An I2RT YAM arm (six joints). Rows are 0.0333 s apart.
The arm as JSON. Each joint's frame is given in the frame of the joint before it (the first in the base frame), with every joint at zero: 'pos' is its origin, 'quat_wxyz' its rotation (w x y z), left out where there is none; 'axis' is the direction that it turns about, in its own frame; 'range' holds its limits. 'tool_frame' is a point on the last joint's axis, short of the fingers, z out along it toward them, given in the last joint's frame.
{
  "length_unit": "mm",
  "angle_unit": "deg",
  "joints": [
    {
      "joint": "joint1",
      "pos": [
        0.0,
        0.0,
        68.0
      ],
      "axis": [
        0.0,
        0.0,
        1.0
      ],
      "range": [
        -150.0,
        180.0
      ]
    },
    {
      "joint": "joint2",
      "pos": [
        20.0,
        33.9,
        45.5
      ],
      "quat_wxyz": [
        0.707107,
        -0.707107,
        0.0,
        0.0
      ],
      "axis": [
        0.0,
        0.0,
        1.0
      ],
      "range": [
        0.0,
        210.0
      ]
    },
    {
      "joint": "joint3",
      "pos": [
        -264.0,
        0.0,
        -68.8
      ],
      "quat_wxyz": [
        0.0,
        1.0,
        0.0,
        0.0
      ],
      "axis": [
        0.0,
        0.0,
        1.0
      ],
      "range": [
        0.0,
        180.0
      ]
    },
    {
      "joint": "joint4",
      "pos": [
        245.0,
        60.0,
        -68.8
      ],
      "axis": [
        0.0,
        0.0,
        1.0
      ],
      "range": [
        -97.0,
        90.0
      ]
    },
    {
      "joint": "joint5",
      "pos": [
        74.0,
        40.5,
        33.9
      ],
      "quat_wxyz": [
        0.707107,
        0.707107,
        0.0,
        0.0
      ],
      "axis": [
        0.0,
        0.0,
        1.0
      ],
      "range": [
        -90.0,
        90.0
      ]
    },
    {
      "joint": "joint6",
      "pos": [
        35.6,
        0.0,
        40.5
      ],
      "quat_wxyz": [
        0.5,
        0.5,
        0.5,
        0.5
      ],
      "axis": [
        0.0,
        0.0,
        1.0
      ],
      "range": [
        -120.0,
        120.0
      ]
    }
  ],
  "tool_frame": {
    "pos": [
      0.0,
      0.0,
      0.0
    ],
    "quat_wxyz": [
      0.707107,
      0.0,
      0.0,
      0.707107
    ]
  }
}
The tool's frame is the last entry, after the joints.
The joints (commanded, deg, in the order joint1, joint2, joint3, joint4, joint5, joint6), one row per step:
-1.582 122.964 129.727 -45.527 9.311 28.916
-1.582 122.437 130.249 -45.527 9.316 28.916
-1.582 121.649 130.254 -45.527 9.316 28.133
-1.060 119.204 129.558 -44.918 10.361 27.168
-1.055 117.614 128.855 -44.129 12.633 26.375
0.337 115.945 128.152 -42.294 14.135 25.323
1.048 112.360 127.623 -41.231 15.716 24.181
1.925 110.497 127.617 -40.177 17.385 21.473
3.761 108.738 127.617 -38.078 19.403 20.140
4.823 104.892 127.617 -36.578 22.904 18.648
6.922 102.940 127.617 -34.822 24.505 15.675
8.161 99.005 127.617 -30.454 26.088 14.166
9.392 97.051 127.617 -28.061 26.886 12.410
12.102 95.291 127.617 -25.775 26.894 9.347
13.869 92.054 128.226 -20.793 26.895 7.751
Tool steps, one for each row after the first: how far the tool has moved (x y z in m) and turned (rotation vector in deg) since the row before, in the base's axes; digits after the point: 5 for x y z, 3 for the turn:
-0.00246 0.00007 0.00719 -0.032 -1.049 -0.004
-0.00347 0.00010 0.00637 -0.633 -0.649 0.468
-0.01008 0.00391 0.01649 -1.432 -2.161 0.229
-0.00656 -0.00122 0.00984 -1.936 -1.482 -1.453
-0.00584 0.01029 0.01194 -1.673 -2.547 0.645
-0.01778 0.00439 0.02569 -1.671 -3.845 -0.166
-0.01005 0.00538 0.01534 -2.998 -2.217 0.435
-0.00971 0.01192 0.01622 -1.735 -3.527 0.409
-0.02458 0.00368 0.02887 -1.964 -4.966 -1.900
-0.01368 0.01196 0.01581 -2.723 -2.805 1.098
-0.02819 0.00339 0.03197 -0.505 -7.791 -0.196
-0.01564 0.00466 0.01554 -1.005 -3.761 0.423
-0.01607 0.01290 0.01377 -2.179 -3.121 2.485
-0.03143 0.00253 0.02826 0.459 -8.213 1.492

